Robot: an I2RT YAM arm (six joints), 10 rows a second.
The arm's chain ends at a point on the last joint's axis. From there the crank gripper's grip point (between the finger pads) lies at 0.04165 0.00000 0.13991 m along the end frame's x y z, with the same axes.
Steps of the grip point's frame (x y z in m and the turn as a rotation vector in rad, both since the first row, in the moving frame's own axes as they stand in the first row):
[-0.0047, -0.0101, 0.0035, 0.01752, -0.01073, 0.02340]
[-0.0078, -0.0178, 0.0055, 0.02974, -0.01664, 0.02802]
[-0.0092, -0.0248, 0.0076, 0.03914, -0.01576, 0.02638]
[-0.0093, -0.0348, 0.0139, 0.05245, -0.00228, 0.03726]
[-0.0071, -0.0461, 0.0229, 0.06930, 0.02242, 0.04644]
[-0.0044, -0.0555, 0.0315, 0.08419, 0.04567, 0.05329]
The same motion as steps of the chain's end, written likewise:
[-0.0032, -0.0086, 0.0031, 0.01752, -0.01073, 0.02340]
[-0.0055, -0.0148, 0.0049, 0.02974, -0.01664, 0.02802]
[-0.0070, -0.0204, 0.0070, 0.03914, -0.01576, 0.02638]
[-0.0091, -0.0290, 0.0140, 0.05245, -0.00228, 0.03726]
[-0.0104, -0.0385, 0.0241, 0.06930, 0.02242, 0.04644]
[-0.0110, -0.0462, 0.0339, 0.08419, 0.04567, 0.05329]

